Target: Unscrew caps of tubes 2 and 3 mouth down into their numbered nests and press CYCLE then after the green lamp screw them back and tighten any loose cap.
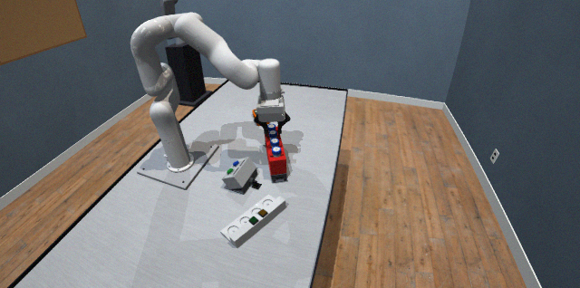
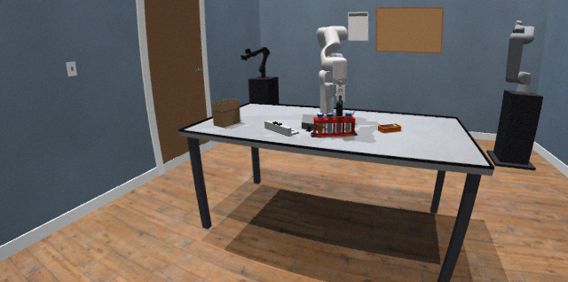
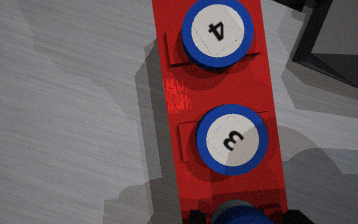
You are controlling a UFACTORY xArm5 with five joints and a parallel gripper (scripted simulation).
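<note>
My gripper is now 1 cm above the blue-rimmed cap. Round my hand: grey key housing: 18 cm to the right, 8 cm below, 8 cm behind; then blue key: 16 cm to the right, 9 cm behind, 6 cm below; then green key: 20 cm to the right, 10 cm behind, 6 cm below.
</note>
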